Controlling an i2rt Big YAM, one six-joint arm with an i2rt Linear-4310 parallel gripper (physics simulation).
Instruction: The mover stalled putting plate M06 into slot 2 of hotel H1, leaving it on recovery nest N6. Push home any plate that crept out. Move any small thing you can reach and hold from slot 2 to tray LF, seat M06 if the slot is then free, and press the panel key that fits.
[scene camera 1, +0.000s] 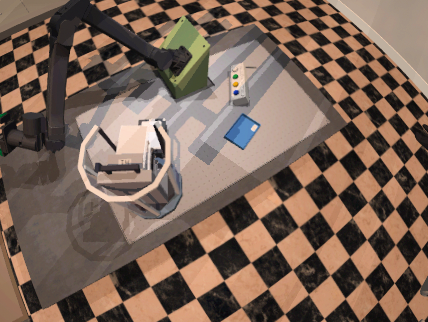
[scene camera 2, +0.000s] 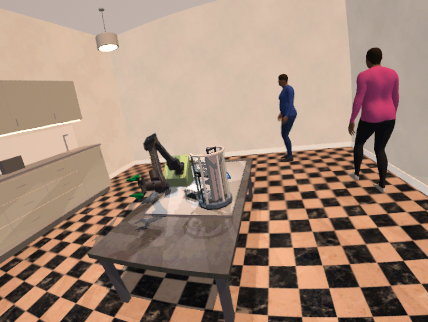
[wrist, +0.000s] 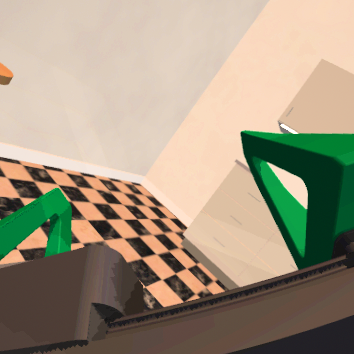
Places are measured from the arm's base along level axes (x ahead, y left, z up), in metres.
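Where they show: gripper, fingertip midpoint: (scene camera 2: 127, 187) (wrist: 149, 170); arm's base at its link origin: (scene camera 1: 180, 61) (scene camera 2: 179, 168).
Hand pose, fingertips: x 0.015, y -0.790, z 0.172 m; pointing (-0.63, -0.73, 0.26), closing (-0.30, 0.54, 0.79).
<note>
Each offset is from my fingertips to the centre of the thing. Level surfaces: height alone.
My gripper (scene camera 1: 2, 135) (scene camera 2: 135, 187) (wrist: 149, 170) has green fingers spread wide, open and empty. It hangs beyond the table's left side in scene camera 1, pointing away from the equipment. The round caged tower (scene camera 1: 81, 159) (scene camera 2: 217, 204), apparently the plate hotel, stands upright at the mat's near left, apart from the gripper. Its slots, M06 and any small thing in slot 2 cannot be made out. A white piece {dx +0.209, dy +0.512, dz -0.256 m} (scene camera 1: 154, 131) lies beside the tower; I cannot tell if it is the nest. A blue tray {dx +0.380, dy +0.881, dz -0.314 m} (scene camera 1: 242, 132) with a white label lies flat. The key panel {dx +0.168, dy +1.013, dz -0.281 m} (scene camera 1: 239, 86) has white, green, yellow and blue keys.
The arm's base is at a green wedge-shaped block (scene camera 1: 192, 72) (scene camera 2: 177, 177) at the back. A pale mat {dz -0.323 m} (scene camera 1: 295, 112) covers part of the dark table {dz -0.336 m} (scene camera 1: 45, 250) (scene camera 2: 165, 252). Two people (scene camera 2: 286, 105) (scene camera 2: 377, 95) stand beyond the table. Kitchen cabinets (scene camera 2: 40, 200) line the left wall.
</note>
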